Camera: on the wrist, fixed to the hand. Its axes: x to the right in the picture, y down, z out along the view.
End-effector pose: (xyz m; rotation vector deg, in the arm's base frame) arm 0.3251 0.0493 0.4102 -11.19 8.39 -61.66
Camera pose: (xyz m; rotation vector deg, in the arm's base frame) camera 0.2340 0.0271 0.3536 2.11 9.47 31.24
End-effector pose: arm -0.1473 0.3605 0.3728 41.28 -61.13 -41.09
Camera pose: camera -0.0950 0.3478 0.2774 -12.81 -75.37 42.12
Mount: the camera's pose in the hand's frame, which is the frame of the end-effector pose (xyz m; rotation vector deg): -0.0217 -0.0754 -0.0764 5.67 -1.67 93.55
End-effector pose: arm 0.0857 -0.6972 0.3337 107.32 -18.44 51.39
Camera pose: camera 0.0803 -0.5990 0.2856 80.83 -113.52 107.64
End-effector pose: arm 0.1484 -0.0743 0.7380 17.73 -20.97 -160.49
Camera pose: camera 0.1677 -0.0143 0.6484 -3.09 -25.81 -67.87
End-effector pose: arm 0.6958 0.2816 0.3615 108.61 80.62 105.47
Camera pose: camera 0.5977 0.2714 0.3139 -112.75 16.29 -63.85
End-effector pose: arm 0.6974 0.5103 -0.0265 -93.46 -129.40 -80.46
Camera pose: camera 0.6147 0.4398 -0.0399 -132.16 -19.91 -38.76
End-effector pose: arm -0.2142 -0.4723 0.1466 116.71 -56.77 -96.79
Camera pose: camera -0.1199 -0.4181 0.1341 32.37 -108.47 -39.19
